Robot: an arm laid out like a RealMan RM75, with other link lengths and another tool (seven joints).
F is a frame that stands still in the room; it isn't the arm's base.
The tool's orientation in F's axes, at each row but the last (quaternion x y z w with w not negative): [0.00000 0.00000 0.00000 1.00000]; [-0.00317 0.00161 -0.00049 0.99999]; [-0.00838 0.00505 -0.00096 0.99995]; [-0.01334 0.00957 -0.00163 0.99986]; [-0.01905 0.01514 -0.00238 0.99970]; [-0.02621 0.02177 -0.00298 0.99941]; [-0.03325 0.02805 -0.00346 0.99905]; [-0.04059 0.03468 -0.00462 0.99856]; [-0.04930 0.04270 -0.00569 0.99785]
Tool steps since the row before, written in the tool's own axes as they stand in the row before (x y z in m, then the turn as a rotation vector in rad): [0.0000 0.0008 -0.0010 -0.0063 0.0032 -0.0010]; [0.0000 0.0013 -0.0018 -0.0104 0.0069 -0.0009]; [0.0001 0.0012 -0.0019 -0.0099 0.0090 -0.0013]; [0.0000 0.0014 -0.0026 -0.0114 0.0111 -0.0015]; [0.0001 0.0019 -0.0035 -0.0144 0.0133 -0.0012]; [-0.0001 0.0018 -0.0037 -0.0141 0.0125 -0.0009]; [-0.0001 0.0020 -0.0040 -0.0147 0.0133 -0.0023]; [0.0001 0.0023 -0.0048 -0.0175 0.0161 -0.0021]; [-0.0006 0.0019 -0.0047 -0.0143 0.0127 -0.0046]
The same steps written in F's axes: [0.0000 0.0008 -0.0010 -0.0063 0.0032 -0.0010]; [0.0000 0.0013 -0.0018 -0.0104 0.0069 -0.0009]; [0.0001 0.0012 -0.0019 -0.0099 0.0090 -0.0014]; [0.0000 0.0013 -0.0026 -0.0114 0.0111 -0.0016]; [0.0000 0.0018 -0.0036 -0.0144 0.0133 -0.0013]; [-0.0003 0.0016 -0.0038 -0.0141 0.0125 -0.0009]; [-0.0003 0.0017 -0.0041 -0.0147 0.0132 -0.0024]; [-0.0002 0.0019 -0.0050 -0.0175 0.0161 -0.0022]; [-0.0010 0.0014 -0.0048 -0.0146 0.0124 -0.0046]
